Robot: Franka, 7 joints.
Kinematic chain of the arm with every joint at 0, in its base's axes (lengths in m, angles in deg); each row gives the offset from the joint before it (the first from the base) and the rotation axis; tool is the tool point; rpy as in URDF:
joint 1: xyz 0 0 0.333 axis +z
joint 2: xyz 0 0 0 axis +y
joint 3: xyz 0 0 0.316 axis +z
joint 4: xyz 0.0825 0 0 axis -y
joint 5: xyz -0.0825 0 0.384 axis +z
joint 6: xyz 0 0 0 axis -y
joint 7: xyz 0.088 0 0 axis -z
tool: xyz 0 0 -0.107 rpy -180 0 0
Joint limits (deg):
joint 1: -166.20..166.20
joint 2: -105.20..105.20
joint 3: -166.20..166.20
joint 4: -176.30..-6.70
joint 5: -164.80..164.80
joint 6: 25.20..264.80
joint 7: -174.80..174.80
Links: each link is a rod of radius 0.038 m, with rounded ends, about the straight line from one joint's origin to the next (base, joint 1, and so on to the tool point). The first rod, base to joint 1, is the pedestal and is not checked.
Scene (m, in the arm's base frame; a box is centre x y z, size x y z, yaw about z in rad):
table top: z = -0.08
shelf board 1: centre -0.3 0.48 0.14 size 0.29 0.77 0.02 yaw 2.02
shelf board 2: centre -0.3 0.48 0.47 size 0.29 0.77 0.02 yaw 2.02
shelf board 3: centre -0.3 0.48 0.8 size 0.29 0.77 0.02 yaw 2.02
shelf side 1: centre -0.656 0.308 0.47 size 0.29 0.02 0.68 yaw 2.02
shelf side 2: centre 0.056 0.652 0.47 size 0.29 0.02 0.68 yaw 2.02
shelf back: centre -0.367 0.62 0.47 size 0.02 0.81 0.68 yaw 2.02
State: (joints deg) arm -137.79 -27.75 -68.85 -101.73 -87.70 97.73 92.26
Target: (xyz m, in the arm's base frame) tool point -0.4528 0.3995 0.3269
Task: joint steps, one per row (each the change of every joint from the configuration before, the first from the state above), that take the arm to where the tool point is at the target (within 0.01 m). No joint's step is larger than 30 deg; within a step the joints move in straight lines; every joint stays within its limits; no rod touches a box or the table.
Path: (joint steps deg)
1: 27.16 -13.31 12.45 -18.64 -0.15 -2.31 -8.62
2: 27.15 -13.32 12.46 -18.65 -0.15 -2.30 -8.61
3: 27.16 -13.31 12.45 -18.64 -0.15 -2.31 -8.62
4: 27.15 -13.31 12.46 -18.64 -0.15 -2.30 -8.62
5: 28.88 3.47 28.53 4.78 3.03 4.66 8.62
6: 28.88 3.48 28.54 4.78 3.03 4.66 8.62
7: 28.87 3.48 28.53 4.78 3.02 4.65 8.61
8: 28.88 3.48 28.54 4.77 3.03 4.66 8.62
9: -27.88 5.36 3.61 20.11 -4.98 13.26 0.00
10: -27.88 5.37 3.60 20.11 -4.97 13.25 0.00

